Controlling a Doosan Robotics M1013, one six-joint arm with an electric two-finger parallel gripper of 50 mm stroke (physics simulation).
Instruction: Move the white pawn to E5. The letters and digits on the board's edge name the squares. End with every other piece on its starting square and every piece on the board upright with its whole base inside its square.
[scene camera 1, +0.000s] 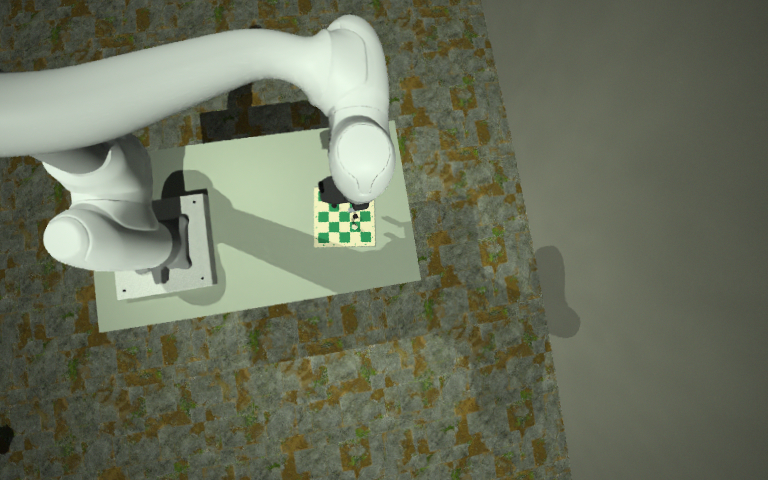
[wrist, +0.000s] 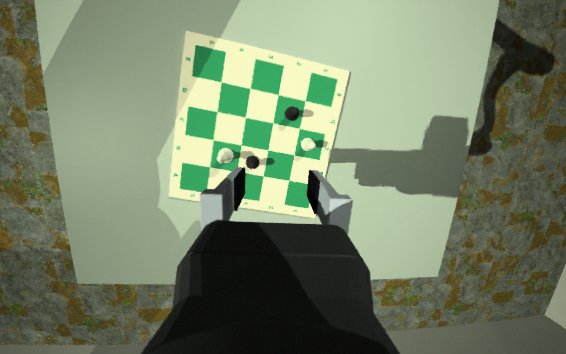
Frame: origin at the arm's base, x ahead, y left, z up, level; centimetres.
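Seen in the pictures: gripper, fingertip midpoint: (wrist: 276, 181); arm's base at its link origin: (scene camera 1: 163, 245).
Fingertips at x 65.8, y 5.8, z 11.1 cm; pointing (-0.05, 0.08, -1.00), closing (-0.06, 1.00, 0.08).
Observation:
Offsets run from my fingertips to a thing's top centre. Level surfaces: height alone.
The green-and-cream board @(dx -3.4, dy -2.0, dz -13.4 cm) (scene camera 1: 316, 226) (wrist: 176, 165) lies flat. In the wrist view, E5 is its top-left corner square and holds no piece. One white piece @(dx -0.1, dy -6.1, dz -9.0 cm) (scene camera 1: 355, 226) (wrist: 225, 155) stands on B4. Another, smaller-looking white piece @(dx -2.7, dy +5.2, dz -10.2 cm) (wrist: 308, 144) stands on C1. Seen from above, I cannot tell for sure which is the pawn. A black piece @(dx +0.5, dy -2.3, dz -10.2 cm) (scene camera 1: 355, 216) (wrist: 252, 162) stands on B3, beside the B4 piece. Another black piece @(dx -6.7, dy +2.5, dz -10.2 cm) (scene camera 1: 334, 206) (wrist: 291, 113) stands on D2. My gripper (wrist: 276, 181) is open and empty, above the board's A edge in the wrist view; its fingers are apart from the pieces.
The board lies on a pale green table top @(dz -14.0 cm) (scene camera 1: 260, 226) (wrist: 400, 100). The arm's grey base plate (scene camera 1: 198, 243) is on the left in the scene view. The arm and gripper body hide the board's top edge there. Arm shadows cross the table and the E5 corner.

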